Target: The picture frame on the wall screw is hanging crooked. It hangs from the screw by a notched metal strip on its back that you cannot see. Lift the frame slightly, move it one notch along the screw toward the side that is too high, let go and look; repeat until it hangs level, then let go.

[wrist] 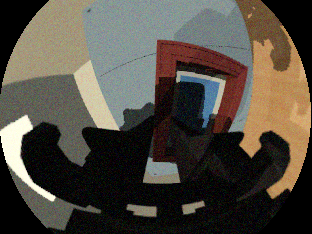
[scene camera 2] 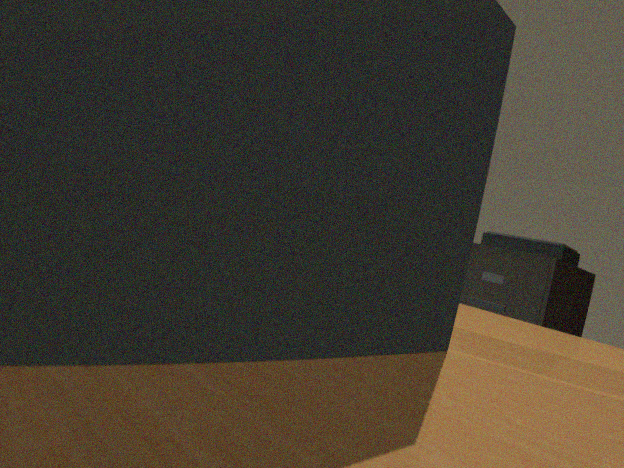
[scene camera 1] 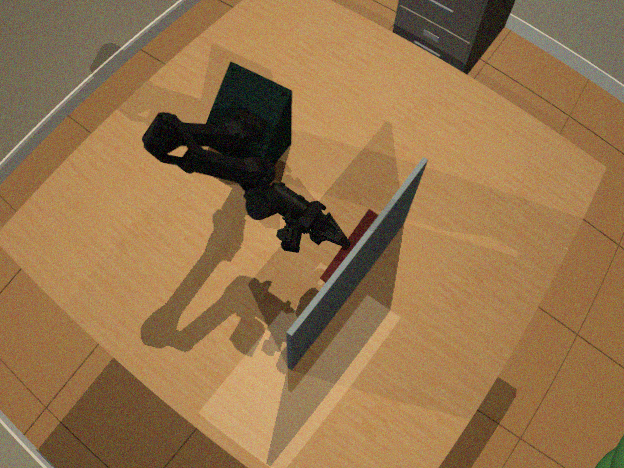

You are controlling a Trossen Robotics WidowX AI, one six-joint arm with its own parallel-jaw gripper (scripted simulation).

Scene:
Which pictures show the gripper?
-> The wrist view and scene camera 1 only.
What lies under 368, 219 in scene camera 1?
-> A red picture frame.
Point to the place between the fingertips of the gripper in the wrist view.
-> At 161, 119

